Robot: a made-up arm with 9 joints. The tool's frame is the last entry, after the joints.
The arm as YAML. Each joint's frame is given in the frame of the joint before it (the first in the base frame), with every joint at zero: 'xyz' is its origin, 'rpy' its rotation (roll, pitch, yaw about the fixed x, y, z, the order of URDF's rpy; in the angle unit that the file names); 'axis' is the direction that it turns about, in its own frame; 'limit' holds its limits. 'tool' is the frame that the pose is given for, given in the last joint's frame.
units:
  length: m
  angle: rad
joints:
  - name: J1
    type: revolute
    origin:
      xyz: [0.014, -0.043, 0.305]
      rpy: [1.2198, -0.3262, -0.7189]
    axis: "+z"
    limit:
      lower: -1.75
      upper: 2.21
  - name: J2
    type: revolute
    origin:
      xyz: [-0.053, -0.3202, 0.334]
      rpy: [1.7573, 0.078, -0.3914]
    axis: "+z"
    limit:
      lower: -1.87
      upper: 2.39
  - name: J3
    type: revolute
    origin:
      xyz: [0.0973, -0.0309, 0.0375]
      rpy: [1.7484, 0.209, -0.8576]
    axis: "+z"
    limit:
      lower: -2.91
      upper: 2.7
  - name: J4
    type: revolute
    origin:
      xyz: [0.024, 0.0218, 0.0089]
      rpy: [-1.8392, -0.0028, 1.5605]
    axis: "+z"
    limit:
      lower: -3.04
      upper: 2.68
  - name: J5
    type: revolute
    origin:
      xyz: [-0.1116, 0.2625, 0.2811]
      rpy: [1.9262, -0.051, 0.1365]
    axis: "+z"
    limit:
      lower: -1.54
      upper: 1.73
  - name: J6
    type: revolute
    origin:
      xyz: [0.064, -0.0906, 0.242]
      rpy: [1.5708, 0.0, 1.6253]
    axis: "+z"
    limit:
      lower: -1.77
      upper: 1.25
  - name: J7
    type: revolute
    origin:
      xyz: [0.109, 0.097, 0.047]
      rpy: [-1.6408, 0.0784, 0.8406]
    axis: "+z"
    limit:
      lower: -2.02
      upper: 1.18
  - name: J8
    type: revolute
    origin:
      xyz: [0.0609, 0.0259, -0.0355]
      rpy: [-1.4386, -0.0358, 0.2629]
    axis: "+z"
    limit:
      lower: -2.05
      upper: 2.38
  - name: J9
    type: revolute
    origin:
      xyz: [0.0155, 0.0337, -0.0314]
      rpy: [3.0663, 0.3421, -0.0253]
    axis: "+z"
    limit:
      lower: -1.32
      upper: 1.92
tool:
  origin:
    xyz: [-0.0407, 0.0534, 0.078]
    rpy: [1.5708, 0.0, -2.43]
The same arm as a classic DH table. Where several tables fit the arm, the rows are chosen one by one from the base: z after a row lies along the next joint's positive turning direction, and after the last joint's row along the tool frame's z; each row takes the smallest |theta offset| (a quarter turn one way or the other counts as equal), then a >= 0, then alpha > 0; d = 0 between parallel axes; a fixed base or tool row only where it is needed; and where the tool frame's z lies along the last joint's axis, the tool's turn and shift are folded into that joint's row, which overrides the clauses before.
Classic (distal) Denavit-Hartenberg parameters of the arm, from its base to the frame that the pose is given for. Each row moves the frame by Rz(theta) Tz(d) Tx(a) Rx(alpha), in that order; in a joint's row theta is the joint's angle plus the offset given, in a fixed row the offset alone. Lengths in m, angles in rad.
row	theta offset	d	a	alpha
base (fixed)	-0.8357	0.2986	0.0413	1.239
J1	-0.0603	0.4128	0.0778	1.7567
J2	-0.9742	0.3482	0.085	1.7445
J3	1.3475	-0.0551	0.0221	-1.8391
J4	0.1526	0.1539	-0.0696	1.9257
J5	-1.462	-0.053	0.0939	-1.5708
J6	0.8461	0.1048	-0.1449	1.6405
J7	0.3463	-0.054	-0.0656	1.4387
J8	-1.4109	-0.0821	0.03	-2.7916
J9	-0.6509	0.0145	-0.004	1.5708
tool (fixed)	0	0.067	0	0
Joint limits (rad, base to tool): -1.75..2.21 -1.87..2.39 -2.91..2.7 -3.04..2.68 -1.54..1.73 -1.77..1.25 -2.02..1.18 -2.05..2.38 -1.32..1.92

